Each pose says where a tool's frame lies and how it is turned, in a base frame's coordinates. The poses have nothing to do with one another.
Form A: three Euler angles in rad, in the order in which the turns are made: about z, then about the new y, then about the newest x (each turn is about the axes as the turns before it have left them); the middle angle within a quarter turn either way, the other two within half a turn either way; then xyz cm.
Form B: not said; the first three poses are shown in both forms.
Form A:
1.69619 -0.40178 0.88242 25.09 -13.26 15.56
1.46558 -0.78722 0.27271 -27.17 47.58 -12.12
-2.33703 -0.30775 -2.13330 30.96 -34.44 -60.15
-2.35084 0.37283 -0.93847 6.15 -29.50 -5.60
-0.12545 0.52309 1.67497 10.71 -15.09 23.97
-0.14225 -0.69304 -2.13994 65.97 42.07 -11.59
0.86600 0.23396 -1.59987 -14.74 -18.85 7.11
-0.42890 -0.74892 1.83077 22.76 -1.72 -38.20
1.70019 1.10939 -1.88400 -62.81 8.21 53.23
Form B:
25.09 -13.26 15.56 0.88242 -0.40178 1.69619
-27.17 47.58 -12.12 0.27271 -0.78722 1.46558
30.96 -34.44 -60.15 -2.13330 -0.30775 -2.33703
6.15 -29.50 -5.60 -0.93847 0.37283 -2.35084
10.71 -15.09 23.97 1.67497 0.52309 -0.12545
65.97 42.07 -11.59 -2.13994 -0.69304 -0.14225
-14.74 -18.85 7.11 -1.59987 0.23396 0.86600
22.76 -1.72 -38.20 1.83077 -0.74892 -0.42890
-62.81 8.21 53.23 -1.88400 1.10939 1.70019

